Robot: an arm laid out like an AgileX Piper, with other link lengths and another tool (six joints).
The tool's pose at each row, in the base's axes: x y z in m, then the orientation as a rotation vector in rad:
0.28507 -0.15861 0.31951 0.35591 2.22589 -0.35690
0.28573 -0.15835 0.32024 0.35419 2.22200 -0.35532
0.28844 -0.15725 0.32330 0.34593 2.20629 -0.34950
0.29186 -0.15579 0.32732 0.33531 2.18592 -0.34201
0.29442 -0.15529 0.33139 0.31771 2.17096 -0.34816
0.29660 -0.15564 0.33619 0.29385 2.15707 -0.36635
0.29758 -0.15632 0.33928 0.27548 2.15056 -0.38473
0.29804 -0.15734 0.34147 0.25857 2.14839 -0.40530
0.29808 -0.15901 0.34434 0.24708 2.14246 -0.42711
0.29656 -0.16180 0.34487 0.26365 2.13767 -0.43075
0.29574 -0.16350 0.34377 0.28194 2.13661 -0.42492
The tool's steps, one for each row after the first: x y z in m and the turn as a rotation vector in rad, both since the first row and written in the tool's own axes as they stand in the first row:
-0.00094 0.00039 -0.00008 -0.00170 -0.00412 0.00020
-0.00484 0.00199 -0.00047 -0.00862 -0.02101 -0.00012
-0.00987 0.00406 -0.00109 -0.01756 -0.04289 -0.00052
-0.01454 0.00492 -0.00198 -0.01908 -0.06115 -0.01180
-0.01966 0.00476 -0.00326 -0.01394 -0.07969 -0.03208
-0.02276 0.00408 -0.00422 -0.00677 -0.08975 -0.05020
-0.02489 0.00302 -0.00486 0.00250 -0.09511 -0.06901
-0.02737 0.00112 -0.00597 0.01469 -0.10290 -0.08371
-0.02722 -0.00208 -0.00633 0.02326 -0.10434 -0.07230
-0.02609 -0.00380 -0.00560 0.02538 -0.10184 -0.05705

